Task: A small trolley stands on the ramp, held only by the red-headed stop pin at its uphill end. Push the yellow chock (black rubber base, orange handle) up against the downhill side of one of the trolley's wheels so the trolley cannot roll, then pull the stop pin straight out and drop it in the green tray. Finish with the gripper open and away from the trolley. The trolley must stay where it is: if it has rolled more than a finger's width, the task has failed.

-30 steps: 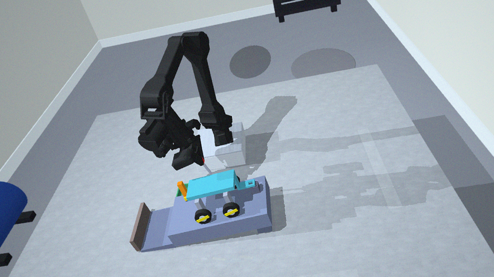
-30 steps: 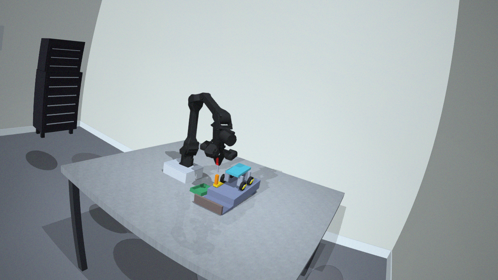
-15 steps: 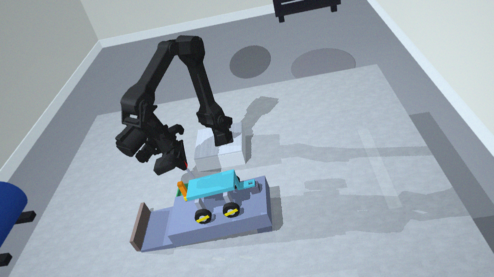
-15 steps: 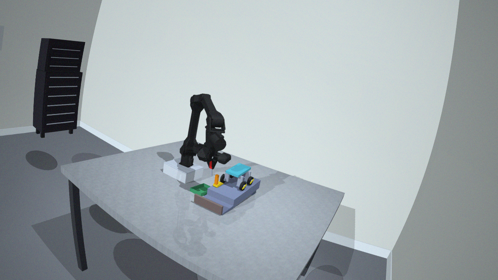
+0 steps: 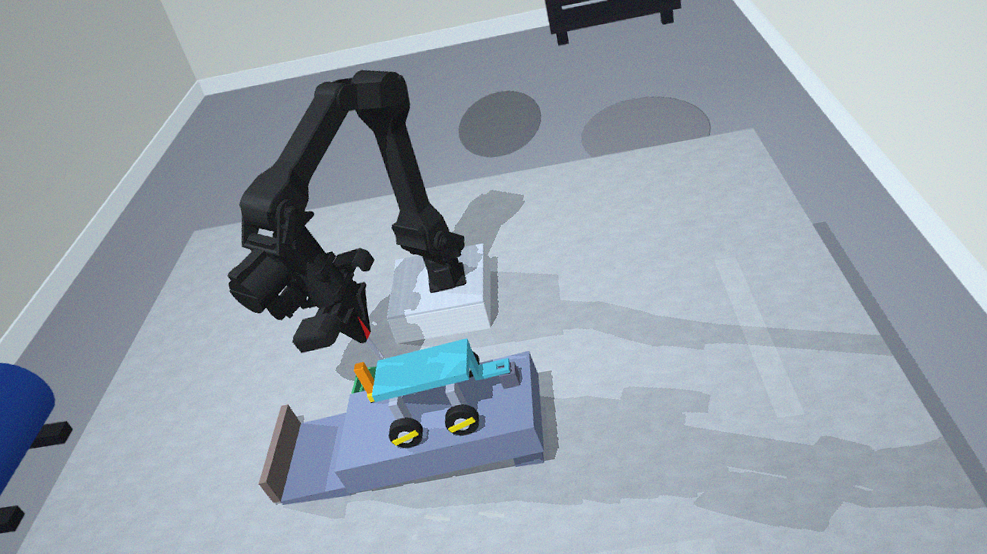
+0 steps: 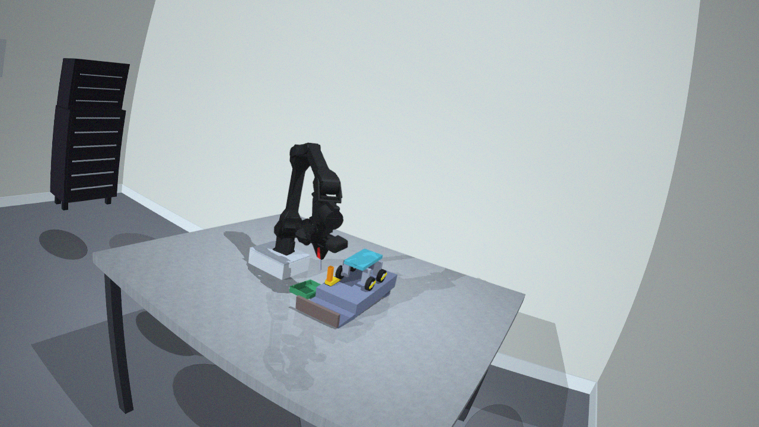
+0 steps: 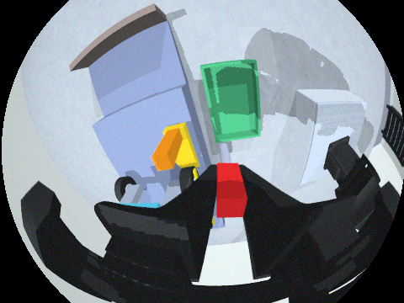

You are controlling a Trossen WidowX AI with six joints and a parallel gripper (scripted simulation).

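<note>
Now: the red-headed stop pin right at my gripper tip. From my gripper tip the other things lie so: green tray: 30 mm behind, 140 mm below; then trolley: 120 mm ahead, 90 mm to the left, 30 mm below; then yellow chock: 50 mm ahead, 10 mm to the left, 50 mm below.
</note>
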